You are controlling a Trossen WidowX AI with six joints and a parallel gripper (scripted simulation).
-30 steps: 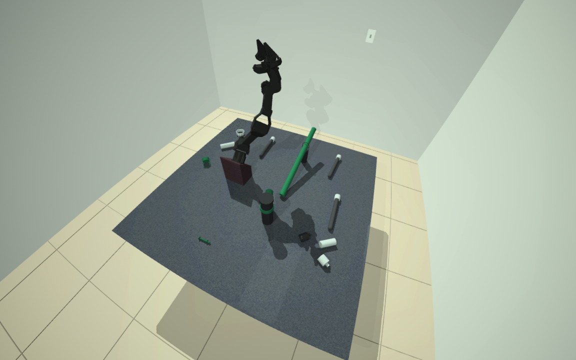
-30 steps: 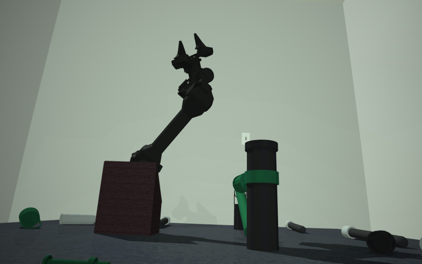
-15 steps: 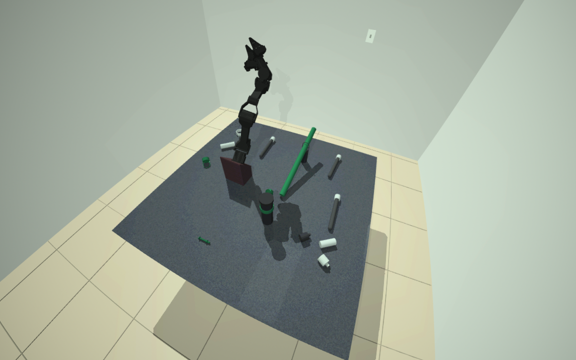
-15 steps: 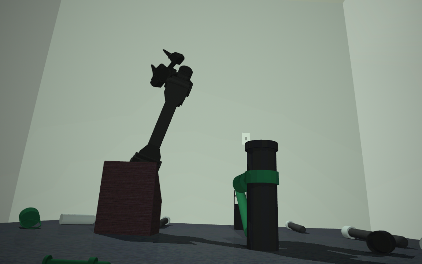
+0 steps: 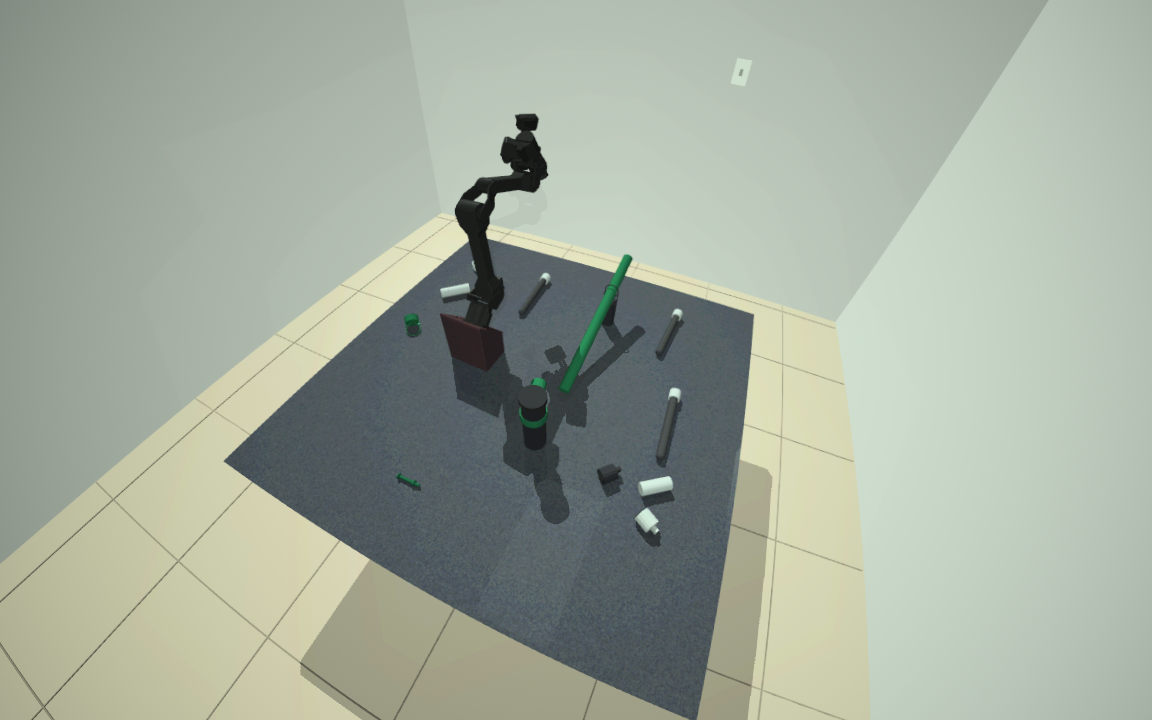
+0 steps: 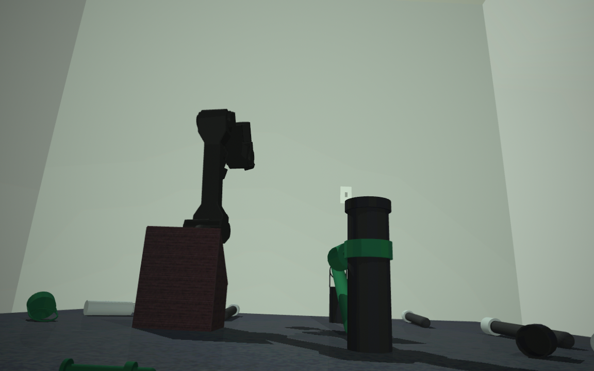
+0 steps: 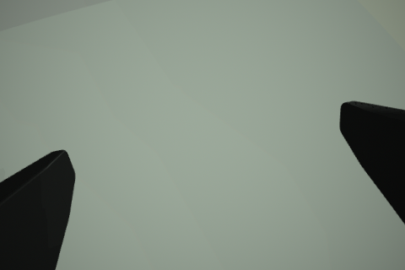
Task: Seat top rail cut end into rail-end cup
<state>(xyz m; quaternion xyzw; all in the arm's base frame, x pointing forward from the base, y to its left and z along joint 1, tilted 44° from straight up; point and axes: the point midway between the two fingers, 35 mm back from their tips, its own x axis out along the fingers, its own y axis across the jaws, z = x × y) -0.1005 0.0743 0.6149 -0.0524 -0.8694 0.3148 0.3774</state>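
Now: gripper tip 700 mm to the left of the band, 420 mm above it and 350 mm short of it. From my gripper tip the other things lie so: white cylinder 770 mm to the right, 690 mm ahead, 540 mm below; then green cap 540 mm below, 480 mm to the right, 210 mm behind; then black fitting 770 mm to the right, 580 mm ahead, 530 mm below.
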